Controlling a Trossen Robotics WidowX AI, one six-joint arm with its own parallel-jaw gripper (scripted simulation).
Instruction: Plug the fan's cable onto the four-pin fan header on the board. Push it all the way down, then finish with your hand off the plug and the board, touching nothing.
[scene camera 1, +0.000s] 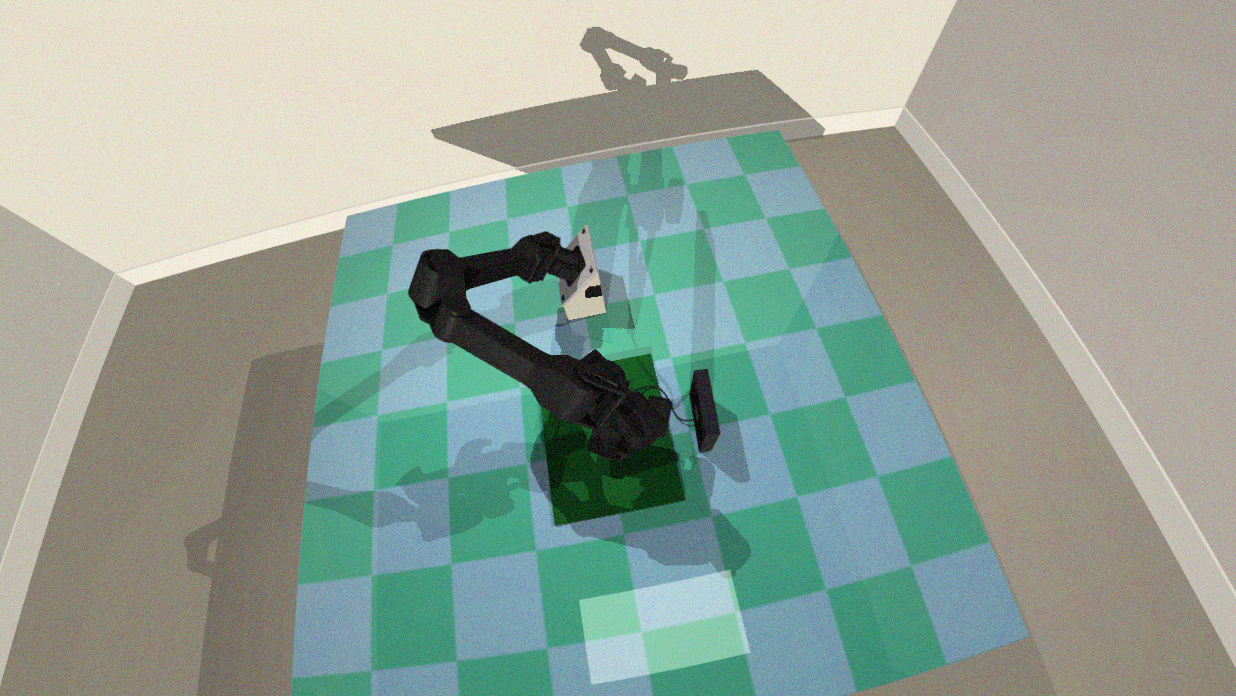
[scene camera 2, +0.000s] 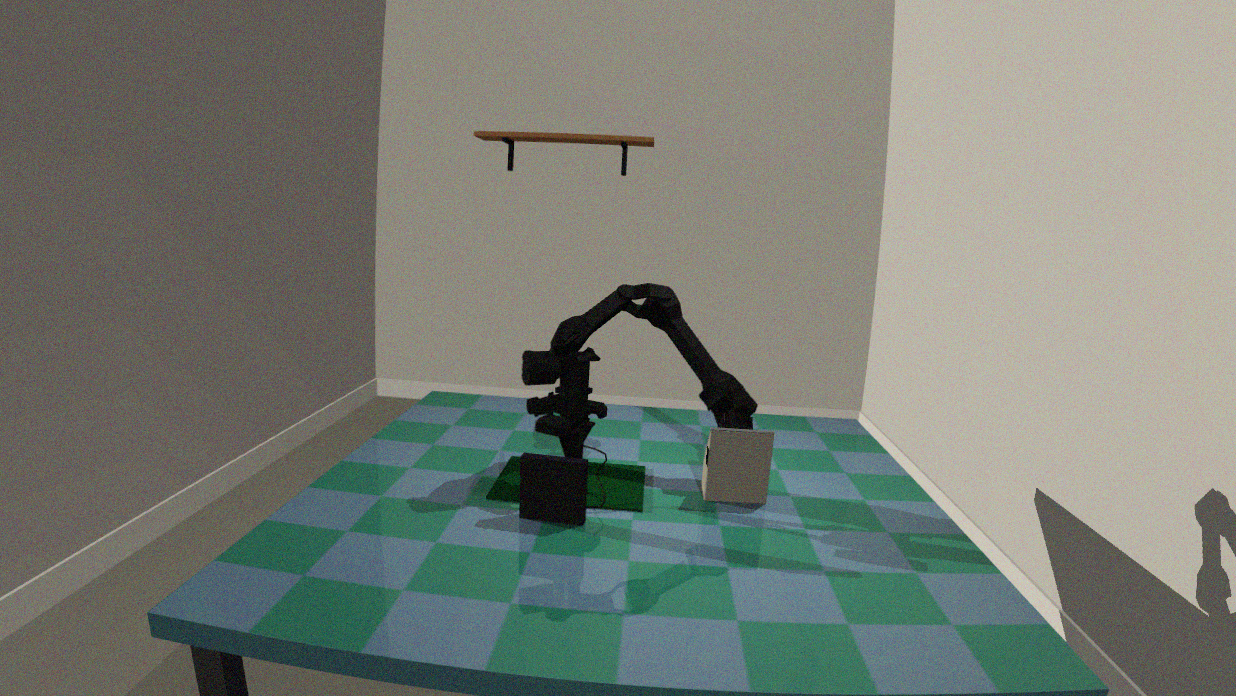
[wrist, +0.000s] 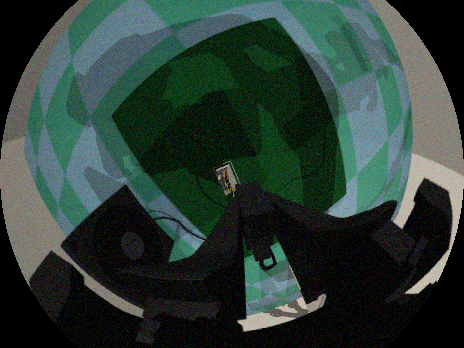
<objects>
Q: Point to my gripper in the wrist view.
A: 250, 199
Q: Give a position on a black fan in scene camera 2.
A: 552, 488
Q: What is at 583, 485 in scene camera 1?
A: A board.
</objects>
